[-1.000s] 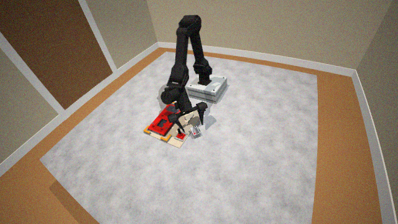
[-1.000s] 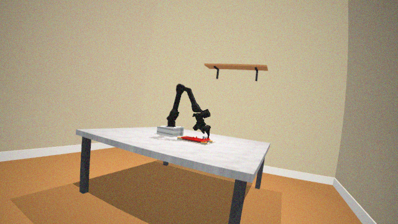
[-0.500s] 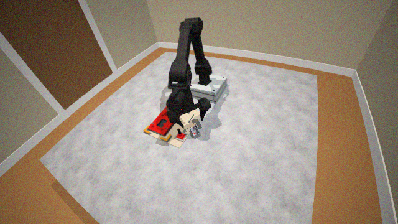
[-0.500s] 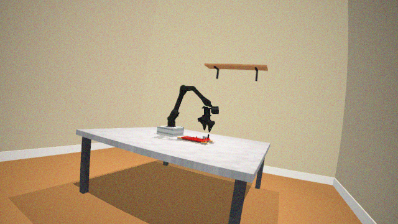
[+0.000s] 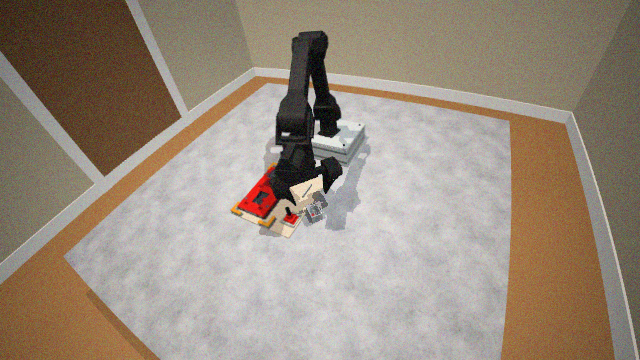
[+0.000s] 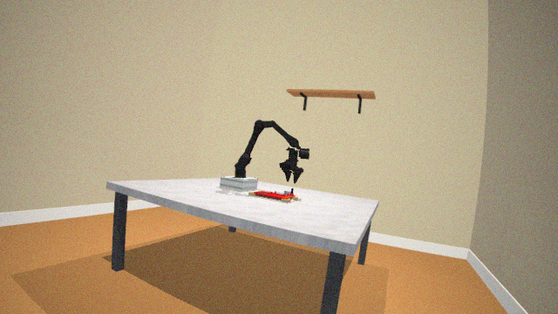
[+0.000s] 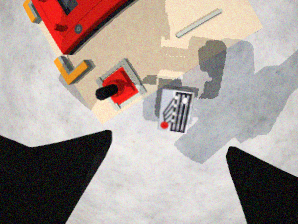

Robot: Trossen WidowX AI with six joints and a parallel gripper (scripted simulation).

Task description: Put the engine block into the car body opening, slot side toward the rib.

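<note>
Now: gripper tip 10 mm past the grey engine block and 80 mm above it. Also, from my gripper tip: tan base plate 10 mm behind, 160 mm to the right, 80 mm below.
</note>
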